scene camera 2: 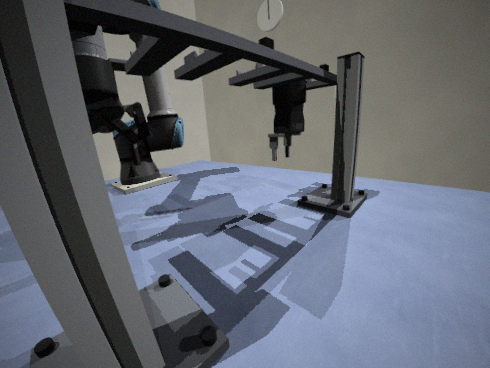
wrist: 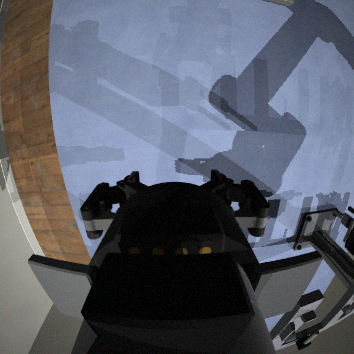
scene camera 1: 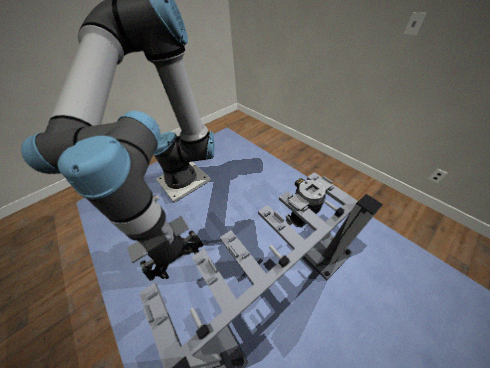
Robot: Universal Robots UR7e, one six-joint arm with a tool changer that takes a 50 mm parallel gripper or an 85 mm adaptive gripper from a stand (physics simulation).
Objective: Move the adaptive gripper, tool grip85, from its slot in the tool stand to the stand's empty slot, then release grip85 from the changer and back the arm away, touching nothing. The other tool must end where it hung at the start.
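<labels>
There's a parallel gripper [scene camera 2: 288, 99] that sits 44 cm from the lens, and then an adaptive gripper grip85 [scene camera 2: 96, 73] that's 35 cm from the lens. Measured from spot to spot, the parallel gripper and the adaptive gripper grip85 are 33 cm apart.
</labels>
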